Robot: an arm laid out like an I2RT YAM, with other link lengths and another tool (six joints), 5 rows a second.
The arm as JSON. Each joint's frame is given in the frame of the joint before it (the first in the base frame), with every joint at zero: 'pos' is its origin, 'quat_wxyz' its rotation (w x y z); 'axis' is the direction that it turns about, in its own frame. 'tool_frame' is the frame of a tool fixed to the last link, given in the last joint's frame.
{
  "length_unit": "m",
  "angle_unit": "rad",
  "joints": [
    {
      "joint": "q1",
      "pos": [
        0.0,
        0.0,
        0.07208
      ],
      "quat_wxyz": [
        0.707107,
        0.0,
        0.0,
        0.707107
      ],
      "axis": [
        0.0,
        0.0,
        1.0
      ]
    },
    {
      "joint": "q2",
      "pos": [
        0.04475,
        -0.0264,
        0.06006
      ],
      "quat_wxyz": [
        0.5,
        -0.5,
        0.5,
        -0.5
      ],
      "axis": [
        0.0,
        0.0,
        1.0
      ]
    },
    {
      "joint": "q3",
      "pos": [
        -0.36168,
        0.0,
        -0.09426
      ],
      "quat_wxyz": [
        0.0,
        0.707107,
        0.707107,
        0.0
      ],
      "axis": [
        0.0,
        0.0,
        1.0
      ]
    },
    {
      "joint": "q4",
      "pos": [
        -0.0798,
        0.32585,
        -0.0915
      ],
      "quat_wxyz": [
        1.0,
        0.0,
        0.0,
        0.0
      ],
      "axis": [
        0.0,
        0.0,
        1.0
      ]
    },
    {
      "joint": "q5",
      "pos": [
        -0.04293,
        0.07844,
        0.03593
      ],
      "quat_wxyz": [
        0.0,
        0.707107,
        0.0,
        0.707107
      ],
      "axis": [
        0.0,
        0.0,
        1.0
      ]
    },
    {
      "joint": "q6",
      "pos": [
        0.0,
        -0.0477,
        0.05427
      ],
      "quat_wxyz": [
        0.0,
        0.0,
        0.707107,
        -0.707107
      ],
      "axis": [
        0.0,
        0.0,
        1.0
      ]
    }
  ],
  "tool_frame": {
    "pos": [
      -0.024,
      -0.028,
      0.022
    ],
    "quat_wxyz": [
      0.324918,
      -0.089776,
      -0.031,
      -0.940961
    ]
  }
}
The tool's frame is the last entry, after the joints.
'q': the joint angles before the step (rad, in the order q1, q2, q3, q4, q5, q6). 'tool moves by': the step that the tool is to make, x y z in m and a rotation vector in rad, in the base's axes. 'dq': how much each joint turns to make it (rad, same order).
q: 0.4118 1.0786 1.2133 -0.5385 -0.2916 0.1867
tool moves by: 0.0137 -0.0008 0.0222 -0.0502 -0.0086 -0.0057
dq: -0.0123 0.0622 0.1095 -0.0733 0.0141 -0.0499
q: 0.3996 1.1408 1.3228 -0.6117 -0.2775 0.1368
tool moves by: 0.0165 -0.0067 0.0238 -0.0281 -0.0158 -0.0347
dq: -0.0341 0.0599 0.1107 -0.0546 0.0139 -0.0299
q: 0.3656 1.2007 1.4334 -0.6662 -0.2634 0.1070
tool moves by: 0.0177 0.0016 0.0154 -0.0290 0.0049 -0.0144
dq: -0.0093 0.0695 0.1005 -0.0512 0.0155 -0.0214
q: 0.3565 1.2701 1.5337 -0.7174 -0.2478 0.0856
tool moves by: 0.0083 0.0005 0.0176 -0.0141 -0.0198 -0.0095
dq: -0.0026 0.0397 0.0815 -0.0319 0.0149 -0.0156
